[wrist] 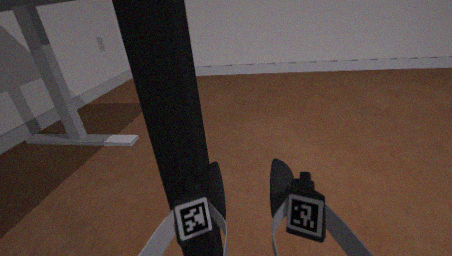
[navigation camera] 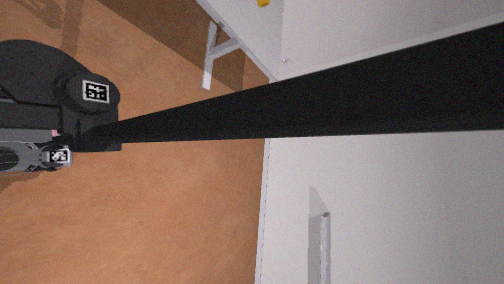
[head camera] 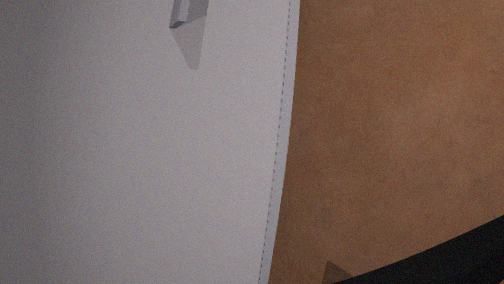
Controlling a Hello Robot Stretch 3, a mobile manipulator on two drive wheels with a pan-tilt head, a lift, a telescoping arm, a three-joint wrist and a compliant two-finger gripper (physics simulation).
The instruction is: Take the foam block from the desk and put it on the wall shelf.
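Observation:
The grey wall shelf [head camera: 194, 9] [navigation camera: 325, 250] seems to be the narrow piece jutting from the pale wall, cut off by the frame edge, with a shadow beside it. Part of the desk shows: its grey leg and foot [wrist: 59, 95] at the left of the wrist view and its foot [navigation camera: 207, 70] at the top of the navigation view. I cannot make out the foam block; a cut-off yellow object [navigation camera: 263, 2] shows at the top edge of the navigation view, too little to identify. My gripper [wrist: 246, 180] is open, with brown floor showing between its fingertips.
The robot's black mast [navigation camera: 350, 95] [wrist: 165, 100] crosses the navigation and wrist views. The dark round base [navigation camera: 30, 70] is at the left of the navigation view. The brown floor [head camera: 400, 125] meets the pale wall [head camera: 150, 150] at a skirting board. A small wall outlet [wrist: 101, 44] shows behind the desk leg.

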